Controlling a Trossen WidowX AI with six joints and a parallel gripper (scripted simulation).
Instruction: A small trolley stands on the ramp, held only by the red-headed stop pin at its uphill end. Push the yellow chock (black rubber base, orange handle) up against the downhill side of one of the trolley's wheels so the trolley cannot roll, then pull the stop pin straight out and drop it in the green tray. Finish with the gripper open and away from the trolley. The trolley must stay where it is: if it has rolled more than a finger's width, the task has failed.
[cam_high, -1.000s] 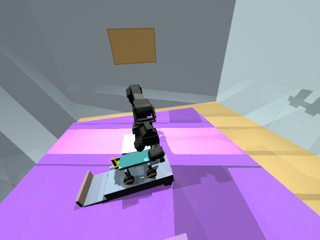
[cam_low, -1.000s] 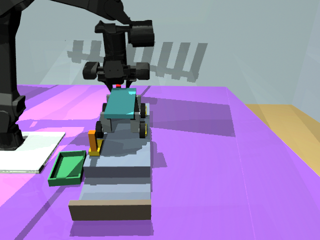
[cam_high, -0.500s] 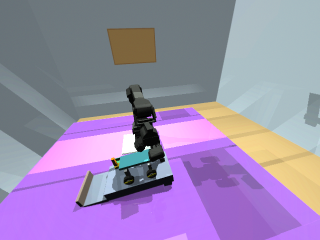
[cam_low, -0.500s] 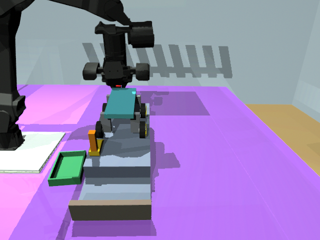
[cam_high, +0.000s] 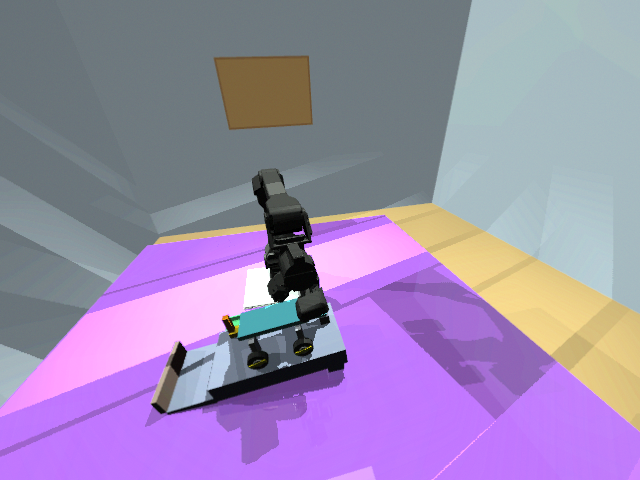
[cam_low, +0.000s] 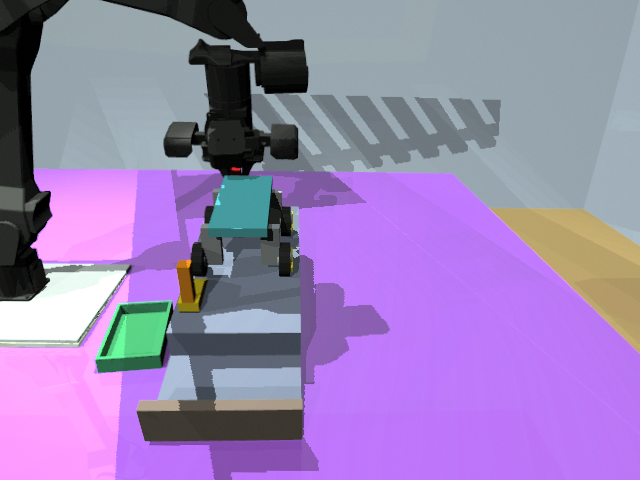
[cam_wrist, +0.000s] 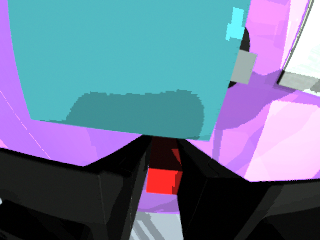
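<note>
Now: the yellow chock 30 mm behind my gripper tip, 200 mm to the right of it and 50 mm below it. From my gripper tip the other things lie so: grey ramp (20 mm ahead, 110 mm to the right, 90 mm below); trolley (20 mm ahead, 100 mm to the right, 20 mm below); red-headed stop pin (right at my gripper tip).
</note>
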